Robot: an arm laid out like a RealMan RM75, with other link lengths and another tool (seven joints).
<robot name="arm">
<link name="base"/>
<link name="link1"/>
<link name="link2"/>
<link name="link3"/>
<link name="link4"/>
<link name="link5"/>
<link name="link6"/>
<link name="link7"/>
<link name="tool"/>
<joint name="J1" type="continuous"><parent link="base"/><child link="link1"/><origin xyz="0.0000 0.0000 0.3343" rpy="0.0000 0.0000 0.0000"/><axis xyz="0 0 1"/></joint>
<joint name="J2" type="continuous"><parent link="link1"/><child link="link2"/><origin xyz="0.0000 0.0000 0.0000" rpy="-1.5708 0.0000 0.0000"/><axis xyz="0 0 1"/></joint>
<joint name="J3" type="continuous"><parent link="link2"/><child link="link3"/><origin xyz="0.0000 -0.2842 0.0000" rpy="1.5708 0.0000 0.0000"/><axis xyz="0 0 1"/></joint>
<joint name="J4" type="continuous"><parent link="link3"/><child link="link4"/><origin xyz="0.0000 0.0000 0.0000" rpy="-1.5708 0.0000 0.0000"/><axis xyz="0 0 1"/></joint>
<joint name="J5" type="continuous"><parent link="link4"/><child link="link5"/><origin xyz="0.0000 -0.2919 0.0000" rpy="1.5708 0.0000 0.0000"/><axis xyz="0 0 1"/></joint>
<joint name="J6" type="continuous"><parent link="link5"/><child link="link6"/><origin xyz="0.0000 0.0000 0.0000" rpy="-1.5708 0.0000 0.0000"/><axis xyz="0 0 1"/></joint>
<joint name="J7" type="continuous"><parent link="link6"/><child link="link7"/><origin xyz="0.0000 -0.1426 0.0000" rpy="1.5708 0.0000 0.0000"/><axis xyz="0 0 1"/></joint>
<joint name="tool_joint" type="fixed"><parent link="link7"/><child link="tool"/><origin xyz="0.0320 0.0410 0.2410" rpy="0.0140 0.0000 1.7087"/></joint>
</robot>
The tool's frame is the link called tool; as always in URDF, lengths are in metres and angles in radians. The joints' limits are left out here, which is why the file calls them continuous.
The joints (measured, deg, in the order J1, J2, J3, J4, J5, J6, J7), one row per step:
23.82, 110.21, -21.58, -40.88, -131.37, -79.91, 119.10
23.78, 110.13, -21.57, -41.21, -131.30, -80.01, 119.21
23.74, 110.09, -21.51, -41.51, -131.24, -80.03, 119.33
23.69, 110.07, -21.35, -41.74, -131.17, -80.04, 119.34
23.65, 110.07, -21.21, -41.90, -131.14, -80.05, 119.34
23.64, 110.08, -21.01, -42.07, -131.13, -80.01, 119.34
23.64, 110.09, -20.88, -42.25, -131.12, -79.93, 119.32
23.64, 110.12, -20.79, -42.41, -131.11, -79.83, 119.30
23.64, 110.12, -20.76, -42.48, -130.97, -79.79, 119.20
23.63, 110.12, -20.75, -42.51, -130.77, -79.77, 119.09
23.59, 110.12, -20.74, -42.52, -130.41, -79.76, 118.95
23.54, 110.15, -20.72, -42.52, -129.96, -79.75, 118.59
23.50, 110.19, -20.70, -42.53, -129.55, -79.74, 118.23
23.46, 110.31, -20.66, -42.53, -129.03, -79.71, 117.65
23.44, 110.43, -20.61, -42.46, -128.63, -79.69, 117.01
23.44, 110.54, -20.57, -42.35, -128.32, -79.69, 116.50
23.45, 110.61, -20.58, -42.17, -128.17, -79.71, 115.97
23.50, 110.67, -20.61, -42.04, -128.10, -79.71, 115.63
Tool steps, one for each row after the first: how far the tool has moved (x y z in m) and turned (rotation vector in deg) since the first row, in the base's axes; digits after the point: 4 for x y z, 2 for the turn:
0.0002, 0.0009, 0.0029, 0.20, -0.16, 0.05
0.0006, 0.0020, 0.0056, 0.45, -0.29, 0.03
0.0011, 0.0030, 0.0082, 0.75, -0.38, 0.02
0.0015, 0.0036, 0.0099, 0.97, -0.43, 0.00
0.0020, 0.0046, 0.0118, 1.25, -0.51, -0.03
0.0026, 0.0058, 0.0136, 1.51, -0.65, -0.03
0.0031, 0.0068, 0.0150, 1.72, -0.78, -0.04
0.0028, 0.0078, 0.0160, 1.91, -0.83, 0.08
0.0022, 0.0086, 0.0169, 2.08, -0.82, 0.22
0.0011, 0.0098, 0.0180, 2.36, -0.71, 0.40
-0.0003, 0.0111, 0.0190, 2.69, -0.65, 0.75
-0.0017, 0.0122, 0.0199, 2.98, -0.61, 1.11
-0.0037, 0.0137, 0.0203, 3.35, -0.58, 1.65
-0.0053, 0.0145, 0.0198, 3.59, -0.59, 2.18
-0.0070, 0.0150, 0.0190, 3.74, -0.54, 2.61
-0.0079, 0.0147, 0.0173, 3.69, -0.58, 3.01
-0.0089, 0.0146, 0.0158, 3.62, -0.61, 3.30

